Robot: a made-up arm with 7 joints. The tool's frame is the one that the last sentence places.
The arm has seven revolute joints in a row. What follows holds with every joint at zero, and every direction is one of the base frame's.
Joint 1 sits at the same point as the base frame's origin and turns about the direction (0, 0.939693, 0.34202).
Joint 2 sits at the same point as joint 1 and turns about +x.
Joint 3 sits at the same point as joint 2 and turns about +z.
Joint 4 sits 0.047 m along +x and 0.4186 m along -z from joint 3 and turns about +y.
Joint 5 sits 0.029 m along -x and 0.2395 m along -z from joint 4 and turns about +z.
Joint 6 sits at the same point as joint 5 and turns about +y.
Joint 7 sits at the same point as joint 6 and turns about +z.
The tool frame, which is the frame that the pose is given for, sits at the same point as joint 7; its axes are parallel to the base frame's.
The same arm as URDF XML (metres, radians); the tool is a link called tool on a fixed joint. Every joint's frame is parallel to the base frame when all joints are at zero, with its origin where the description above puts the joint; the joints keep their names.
<robot name="arm">
  <link name="base_link"/>
  <link name="link1"/>
  <link name="link2"/>
  <link name="link3"/>
  <link name="link4"/>
  <link name="link5"/>
  <link name="link6"/>
  <link name="link7"/>
  <link name="tool"/>
  <joint name="joint 1" type="continuous">
    <parent link="base_link"/>
    <child link="link1"/>
    <origin xyz="0 0 0"/>
    <axis xyz="0 0.9397 0.342"/>
  </joint>
  <joint name="joint 2" type="continuous">
    <parent link="link1"/>
    <child link="link2"/>
    <origin xyz="0 0 0"/>
    <axis xyz="1 0 0"/>
  </joint>
  <joint name="joint 3" type="continuous">
    <parent link="link2"/>
    <child link="link3"/>
    <origin xyz="0 0 0"/>
    <axis xyz="0 0 1"/>
  </joint>
  <joint name="joint 4" type="continuous">
    <parent link="link3"/>
    <child link="link4"/>
    <origin xyz="0.047 0 -0.4186"/>
    <axis xyz="0 1 0"/>
  </joint>
  <joint name="joint 5" type="continuous">
    <parent link="link4"/>
    <child link="link5"/>
    <origin xyz="-0.029 0 -0.2395"/>
    <axis xyz="0 0 1"/>
  </joint>
  <joint name="joint 6" type="continuous">
    <parent link="link5"/>
    <child link="link6"/>
    <origin xyz="0 0 0"/>
    <axis xyz="0 1 0"/>
  </joint>
  <joint name="joint 7" type="continuous">
    <parent link="link6"/>
    <child link="link7"/>
    <origin xyz="0 0 0"/>
    <axis xyz="0 0 1"/>
  </joint>
  <joint name="tool_fixed" type="fixed">
    <parent link="link7"/>
    <child link="tool"/>
    <origin xyz="0 0 0"/>
  </joint>
</robot>

